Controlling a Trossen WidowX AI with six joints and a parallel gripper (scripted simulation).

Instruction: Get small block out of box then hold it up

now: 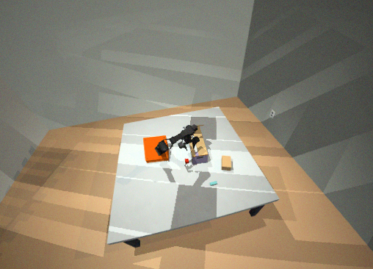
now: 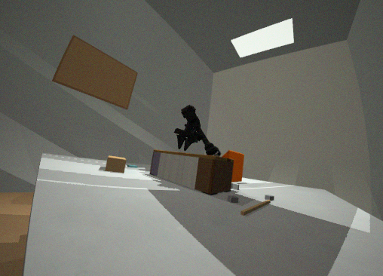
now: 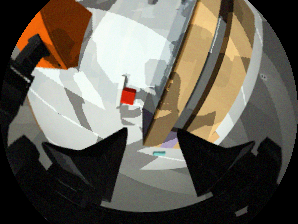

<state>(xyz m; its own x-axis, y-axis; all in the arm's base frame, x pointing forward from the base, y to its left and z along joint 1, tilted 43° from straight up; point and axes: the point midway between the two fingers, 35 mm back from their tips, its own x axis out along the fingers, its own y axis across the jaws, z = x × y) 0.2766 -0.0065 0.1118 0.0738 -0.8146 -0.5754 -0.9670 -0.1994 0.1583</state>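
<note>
Right now the red block is 14 cm below my gripper tip, 4 cm behind it and 2 cm to the right of it. The rest, counted from my gripper tip: brown block: 31 cm ahead, 12 cm below, 11 cm to the right; then box: 13 cm to the left, 9 cm below, 4 cm ahead; then teal piece: 28 cm to the right, 15 cm below, 15 cm ahead.
</note>
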